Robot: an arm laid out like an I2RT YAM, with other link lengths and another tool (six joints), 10 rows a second.
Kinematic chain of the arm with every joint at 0, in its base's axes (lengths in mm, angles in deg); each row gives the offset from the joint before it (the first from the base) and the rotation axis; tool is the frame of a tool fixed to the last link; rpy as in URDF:
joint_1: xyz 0 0 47.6 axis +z
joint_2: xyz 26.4 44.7 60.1 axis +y
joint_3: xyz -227 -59.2 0 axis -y
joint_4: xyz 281.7 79.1 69 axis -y
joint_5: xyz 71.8 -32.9 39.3 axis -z
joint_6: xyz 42 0 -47.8 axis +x
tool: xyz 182 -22 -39 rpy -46.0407 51.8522 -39.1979
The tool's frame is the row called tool.
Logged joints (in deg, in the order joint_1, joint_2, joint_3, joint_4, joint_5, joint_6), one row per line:
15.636 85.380 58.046 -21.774 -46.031 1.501
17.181 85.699 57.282 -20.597 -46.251 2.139
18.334 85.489 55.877 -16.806 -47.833 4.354
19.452 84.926 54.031 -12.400 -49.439 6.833
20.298 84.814 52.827 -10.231 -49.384 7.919
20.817 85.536 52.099 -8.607 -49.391 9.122
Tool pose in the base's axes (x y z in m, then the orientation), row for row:
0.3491 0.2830 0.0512 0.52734 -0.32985 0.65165 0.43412
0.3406 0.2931 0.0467 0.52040 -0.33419 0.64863 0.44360
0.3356 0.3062 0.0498 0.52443 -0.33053 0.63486 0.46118
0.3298 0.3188 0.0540 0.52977 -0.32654 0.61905 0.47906
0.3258 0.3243 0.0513 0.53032 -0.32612 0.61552 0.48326
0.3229 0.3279 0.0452 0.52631 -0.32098 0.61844 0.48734
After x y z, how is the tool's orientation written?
As a quaternion, w x y z.
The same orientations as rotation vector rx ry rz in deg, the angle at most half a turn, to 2 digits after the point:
-45.17 89.23 59.45
-45.90 89.09 60.93
-45.32 87.04 63.23
-44.67 84.68 65.53
-44.60 84.18 66.09
-43.97 84.72 66.76

